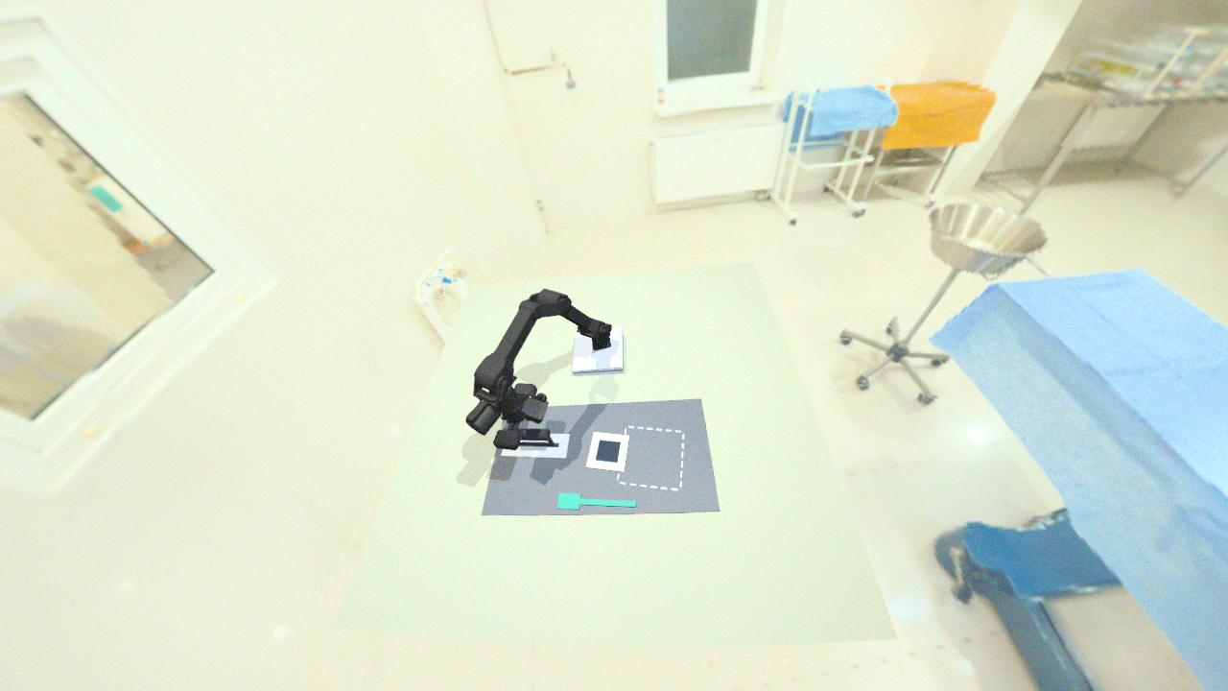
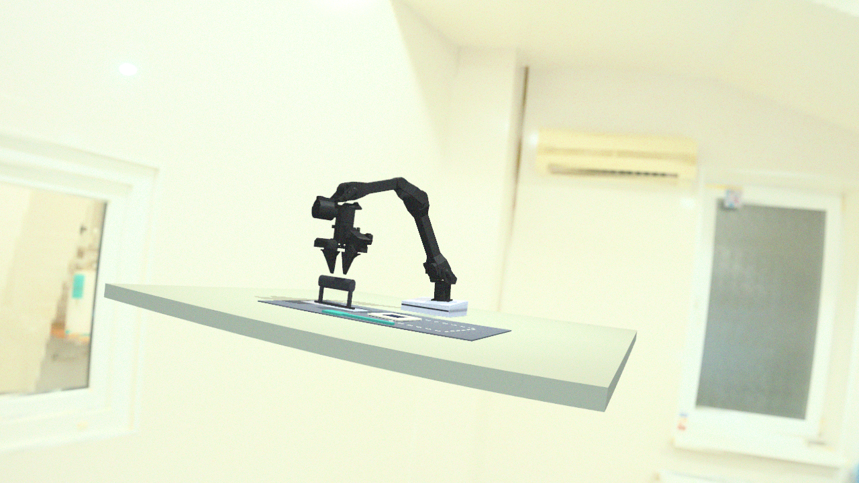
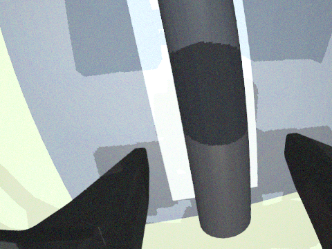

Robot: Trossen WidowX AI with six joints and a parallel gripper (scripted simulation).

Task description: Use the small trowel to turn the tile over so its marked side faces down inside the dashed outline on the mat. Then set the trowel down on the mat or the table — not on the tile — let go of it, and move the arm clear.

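My gripper tip is now 6 cm above the trowel, 2 cm to the right of it and 1 cm short of it. From my gripper tip the other things lie so: grey mat: 19 cm to the left, 12 cm below, 7 cm ahead; then white tile: 22 cm to the left, 9 cm below, 7 cm ahead; then teal flat tool: 20 cm ahead, 14 cm to the left, 9 cm below.
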